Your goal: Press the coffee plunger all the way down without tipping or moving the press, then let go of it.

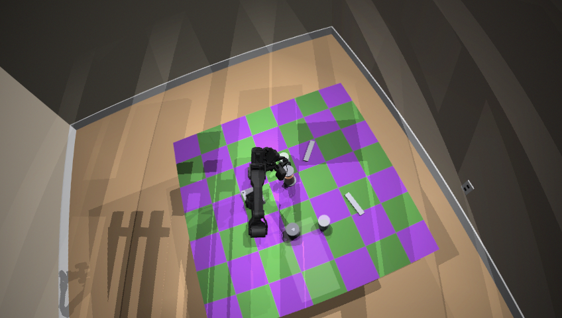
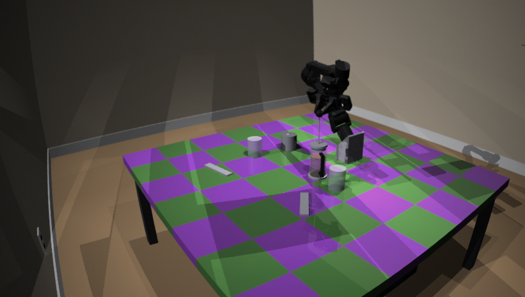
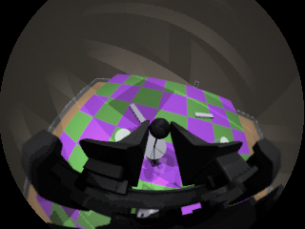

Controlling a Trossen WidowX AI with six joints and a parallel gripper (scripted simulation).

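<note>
My gripper tip is 13 cm above the coffee press and 1 cm to the right of it.
</note>
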